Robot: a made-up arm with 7 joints.
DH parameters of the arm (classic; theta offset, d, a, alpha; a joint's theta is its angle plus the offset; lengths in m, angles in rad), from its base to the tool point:
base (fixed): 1.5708 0.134 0 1.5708
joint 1: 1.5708 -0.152 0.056 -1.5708
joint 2: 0 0.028 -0.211 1.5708
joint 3: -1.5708 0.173 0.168 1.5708
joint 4: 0 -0.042 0.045 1.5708
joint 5: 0 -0.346 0.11 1.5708
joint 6: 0 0.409 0.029 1.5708
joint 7: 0 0.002 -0.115 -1.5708
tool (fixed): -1.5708 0.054 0 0
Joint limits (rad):
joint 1: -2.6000..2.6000
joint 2: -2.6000..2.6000
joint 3: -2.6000..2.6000
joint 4: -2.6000..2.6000
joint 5: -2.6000..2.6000
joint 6: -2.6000..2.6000
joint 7: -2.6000..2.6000
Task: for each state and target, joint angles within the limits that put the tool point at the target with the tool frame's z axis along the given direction. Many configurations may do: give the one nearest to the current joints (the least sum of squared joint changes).
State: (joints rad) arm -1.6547 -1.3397 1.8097 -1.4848 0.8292 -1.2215 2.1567
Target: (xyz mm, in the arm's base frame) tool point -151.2 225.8 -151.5 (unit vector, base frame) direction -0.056 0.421 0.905
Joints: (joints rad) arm -2.4123 -1.0967 1.2632 -1.9235 1.2627 -0.6219 1.4539
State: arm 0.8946 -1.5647 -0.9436 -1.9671 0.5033 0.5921 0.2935
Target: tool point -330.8 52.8 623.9 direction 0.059 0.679 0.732
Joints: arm 0.7567 -1.5497 -0.9602 -2.5559 0.4092 0.4524 0.8998
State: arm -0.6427 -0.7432 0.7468 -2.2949 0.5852 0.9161 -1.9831
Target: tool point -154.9 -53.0 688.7 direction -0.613 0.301 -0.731
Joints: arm -0.8574 -0.8171 1.5598 -1.6046 0.2763 0.9249 -2.2882
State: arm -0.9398 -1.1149 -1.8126 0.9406 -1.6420 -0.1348 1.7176
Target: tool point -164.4 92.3 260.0 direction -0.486 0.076 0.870
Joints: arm -1.1722 -1.4965 -1.0734 1.4543 -1.6453 -0.0951 1.0450
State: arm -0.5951 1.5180 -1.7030 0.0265 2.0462 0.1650 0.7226
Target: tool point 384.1 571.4 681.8 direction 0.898 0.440 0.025
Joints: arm -1.0605 1.7845 -1.6134 0.1603 2.0679 0.0629 0.7343
